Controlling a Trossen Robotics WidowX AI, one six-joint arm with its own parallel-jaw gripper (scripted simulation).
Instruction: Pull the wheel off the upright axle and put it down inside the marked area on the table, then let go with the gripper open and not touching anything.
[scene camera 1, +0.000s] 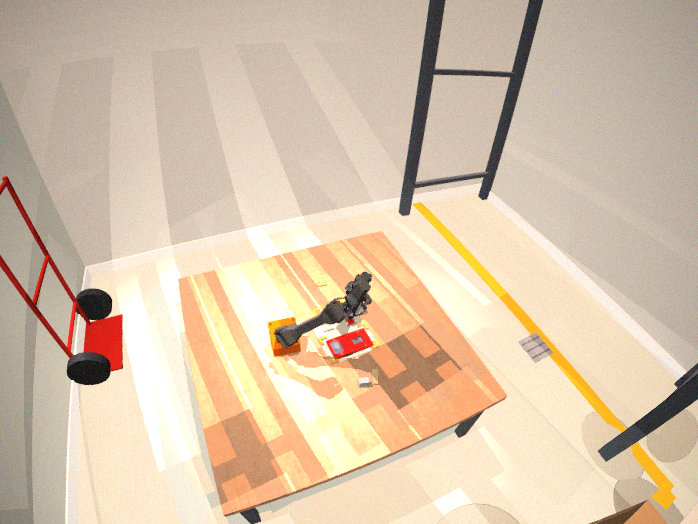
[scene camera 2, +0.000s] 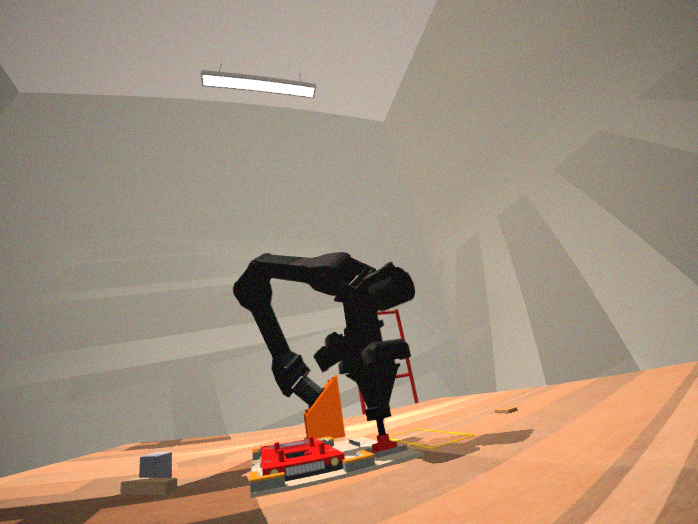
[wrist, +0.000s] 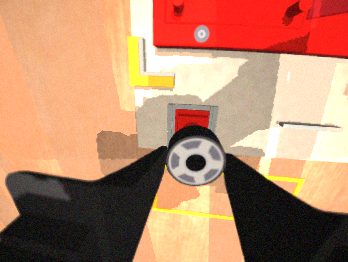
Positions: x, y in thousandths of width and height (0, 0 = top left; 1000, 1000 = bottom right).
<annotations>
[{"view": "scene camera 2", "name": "my gripper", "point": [542, 789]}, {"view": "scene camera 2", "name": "red toy car body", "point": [445, 873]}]
</annotations>
